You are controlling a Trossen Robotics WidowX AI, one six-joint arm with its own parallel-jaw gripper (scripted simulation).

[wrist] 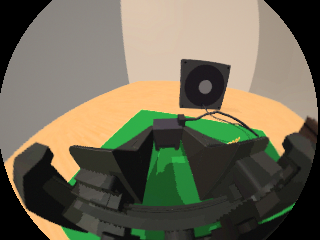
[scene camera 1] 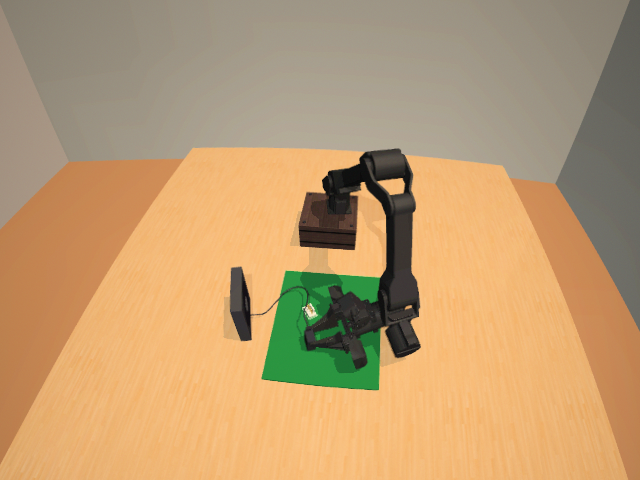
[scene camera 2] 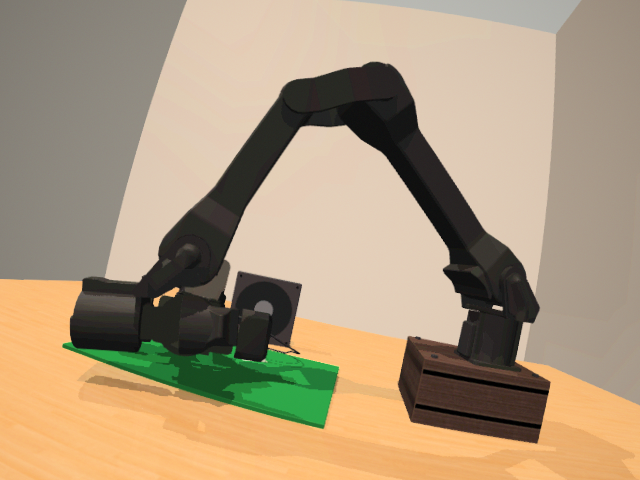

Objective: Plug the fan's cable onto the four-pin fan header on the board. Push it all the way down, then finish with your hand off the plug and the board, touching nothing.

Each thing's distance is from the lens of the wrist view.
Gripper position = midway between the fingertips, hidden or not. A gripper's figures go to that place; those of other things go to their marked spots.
my gripper (wrist: 166,128): 0.10 m
dark plug (wrist: 167,132): 0.09 m
black fan (wrist: 202,82): 0.22 m
The marked spots on the dark plug and the black fan are 0.16 m apart.
